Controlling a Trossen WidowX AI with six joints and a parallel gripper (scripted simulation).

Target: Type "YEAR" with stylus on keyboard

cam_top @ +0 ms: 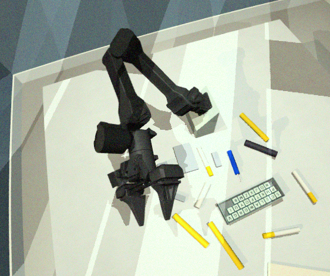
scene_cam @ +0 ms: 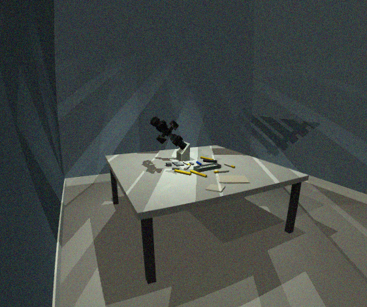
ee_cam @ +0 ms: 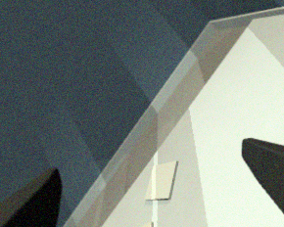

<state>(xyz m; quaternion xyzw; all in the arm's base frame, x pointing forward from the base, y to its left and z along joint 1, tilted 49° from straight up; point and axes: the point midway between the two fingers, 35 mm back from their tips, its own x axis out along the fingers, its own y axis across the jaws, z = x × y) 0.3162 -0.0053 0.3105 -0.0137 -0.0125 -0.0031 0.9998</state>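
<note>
My gripper tip is now 13 cm past the blue pen, 30 cm to the right of it and 28 cm above it. From my gripper tip the other things lie so: white stick (8 cm behind, 16 cm to the left, 28 cm below); then paper sheet (28 cm ahead, 36 cm to the left, 29 cm below); then dark grey rod (19 cm behind, 42 cm to the left, 28 cm below).
</note>
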